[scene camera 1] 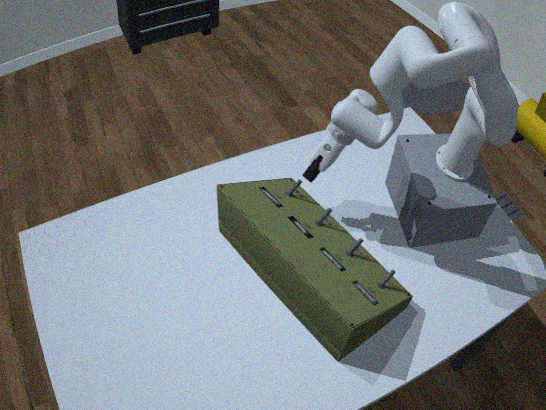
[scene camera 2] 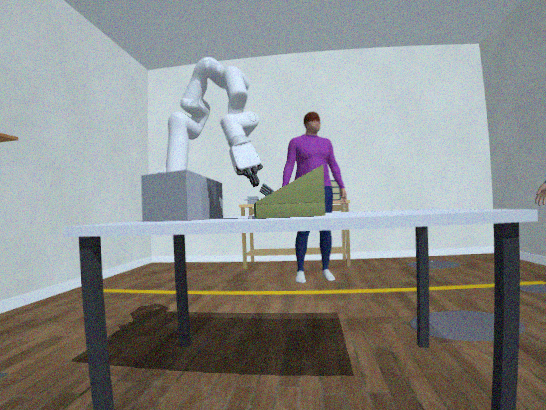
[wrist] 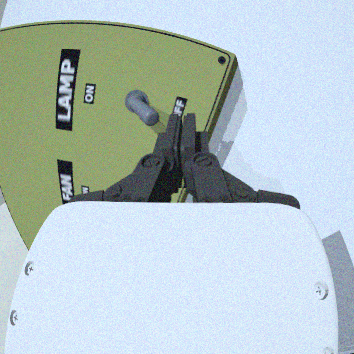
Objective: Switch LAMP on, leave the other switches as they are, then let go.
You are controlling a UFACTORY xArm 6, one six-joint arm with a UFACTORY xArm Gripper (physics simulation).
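Seen in the pictures: gripper, fingertip midpoint: [scene camera 1: 307, 178] [scene camera 2: 256, 185] [wrist: 184, 132]; arm's base, origin of the base link: [scene camera 1: 454, 162] [scene camera 2: 175, 178].
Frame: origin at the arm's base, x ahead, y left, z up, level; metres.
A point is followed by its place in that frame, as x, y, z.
A sloped green switch panel [scene camera 1: 300, 255] {0.557, -0.001, -0.022} [scene camera 2: 300, 200] {0.531, -0.277, -0.127} [wrist: 110, 50] {0.466, -0.253, -0.077} stands on the table. The LAMP lever [scene camera 1: 294, 188] {0.421, -0.210, -0.072} [wrist: 143, 107] {0.409, -0.219, -0.063} is the grey stick at the panel's far end in scene camera 1. It leans toward the OFF label [wrist: 180, 106] {0.397, -0.220, -0.111}, which the fingers partly cover in the wrist view, and away from the ON label [wrist: 89, 93] {0.474, -0.210, -0.071}. My gripper [scene camera 1: 309, 179] {0.374, -0.215, -0.063} [scene camera 2: 255, 184] {0.374, -0.215, -0.063} [wrist: 184, 132] {0.374, -0.215, -0.063} is shut and empty. Its tips are close to the lever, on its OFF side, with a small gap showing in the wrist view.
The other levers [scene camera 1: 324, 217] {0.413, -0.090, -0.073} [scene camera 1: 355, 248] {0.405, 0.030, -0.074} [scene camera 1: 387, 279] {0.397, 0.149, -0.072} stand in a row along the panel and lean the same way. The FAN label [wrist: 65, 182] {0.491, -0.098, -0.059} is beside the LAMP label [wrist: 67, 90] {0.495, -0.209, -0.061}. The arm's grey base box [scene camera 1: 450, 220] {0.106, 0.111, -0.079} [scene camera 2: 165, 197] {-0.010, -0.115, -0.089} is on the table [scene camera 1: 150, 280] {0.862, -0.222, -0.186}. A person [scene camera 2: 310, 155] stands behind.
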